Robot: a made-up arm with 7 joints.
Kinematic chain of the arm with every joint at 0, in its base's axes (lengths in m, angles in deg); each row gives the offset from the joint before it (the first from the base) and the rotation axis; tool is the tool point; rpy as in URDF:
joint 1: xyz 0 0 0.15 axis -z
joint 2: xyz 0 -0.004 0.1 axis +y
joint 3: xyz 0 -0.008 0.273 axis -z
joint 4: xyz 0 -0.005 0.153 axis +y
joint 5: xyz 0 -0.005 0.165 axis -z
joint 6: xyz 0 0 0.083 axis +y
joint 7: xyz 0 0 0.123 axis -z
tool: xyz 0 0 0 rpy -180 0 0
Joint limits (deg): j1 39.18..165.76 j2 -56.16..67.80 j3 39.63..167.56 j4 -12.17..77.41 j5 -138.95..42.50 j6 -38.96..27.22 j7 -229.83..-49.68
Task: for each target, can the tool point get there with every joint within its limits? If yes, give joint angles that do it. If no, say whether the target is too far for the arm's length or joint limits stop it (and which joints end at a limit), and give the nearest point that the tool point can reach.
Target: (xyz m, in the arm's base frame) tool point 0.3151 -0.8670 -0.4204
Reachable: no: too far | nearest point 0.2064 -0.5678 0.1592 | short by 0.661 m
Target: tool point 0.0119 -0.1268 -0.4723
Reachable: no: joint limits stop it (at a limit: joint 2, joint 3, joint 4, joint 6) | nearest point 0.0541 -0.5761 0.1550 | short by 0.773 m
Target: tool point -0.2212 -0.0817 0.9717
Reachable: yes | joints 122.51 27.14 141.48 40.32 17.05 -18.12 -68.75
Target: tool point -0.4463 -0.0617 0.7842
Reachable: yes | joints 126.68 31.21 95.88 61.16 -121.84 19.72 -91.25
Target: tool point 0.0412 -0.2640 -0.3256
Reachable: no: joint limits stop it (at a limit: joint 2, joint 3, joint 4, joint 6) | nearest point 0.0893 -0.5720 0.1548 | short by 0.573 m
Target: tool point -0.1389 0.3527 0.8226
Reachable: yes | joints 101.43 -5.39 142.02 59.19 -3.48 8.38 -196.61
